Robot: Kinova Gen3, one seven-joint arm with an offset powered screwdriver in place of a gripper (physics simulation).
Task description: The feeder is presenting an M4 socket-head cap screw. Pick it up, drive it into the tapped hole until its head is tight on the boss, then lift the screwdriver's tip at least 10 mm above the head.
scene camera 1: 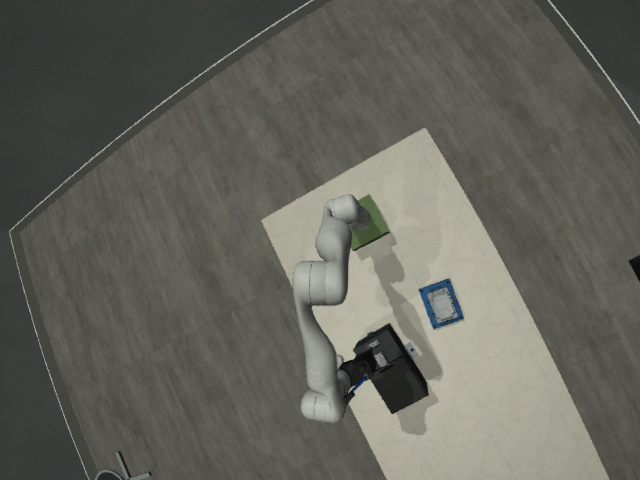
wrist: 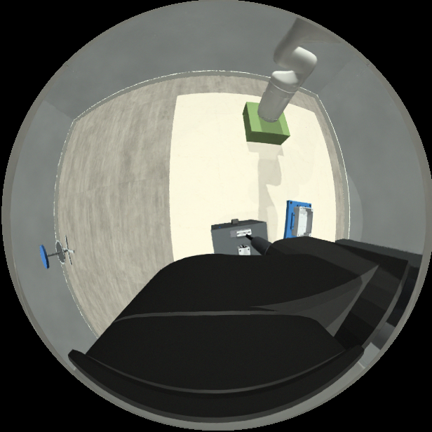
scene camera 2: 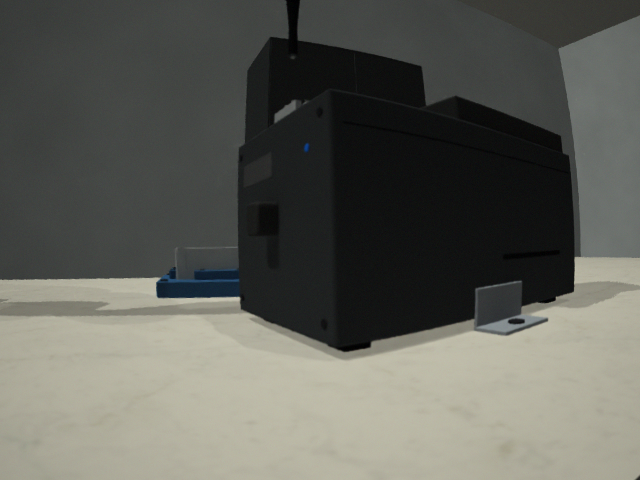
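Note:
The black screw feeder [scene camera 1: 400,390] [scene camera 2: 439,222] [wrist: 222,240] stands on the table, with a light metal presenting block [scene camera 1: 381,359] [scene camera 2: 286,111] [wrist: 243,251] on its top. The cap screw cannot be made out there. My screwdriver's tip [scene camera 2: 293,54] [wrist: 248,236] points down, above the feeder's top and apart from it; a small light spot shows at its end, and no screw can be made out on it. The tip is hidden in scene camera 1. The light grey housing [scene camera 1: 443,303] [scene camera 2: 206,258] [wrist: 304,222] sits on a blue fixture [scene camera 1: 427,308] [scene camera 2: 199,289] [wrist: 289,220]. Its tapped hole cannot be made out.
The arm's base stands on a green block [scene camera 1: 377,222] [wrist: 265,136] at the table's far end. The feeder's taller black hopper [scene camera 2: 336,67] rises behind the presenting block. A small metal bracket [scene camera 2: 498,304] is at the feeder's foot. A stool [wrist: 60,252] stands on the floor.

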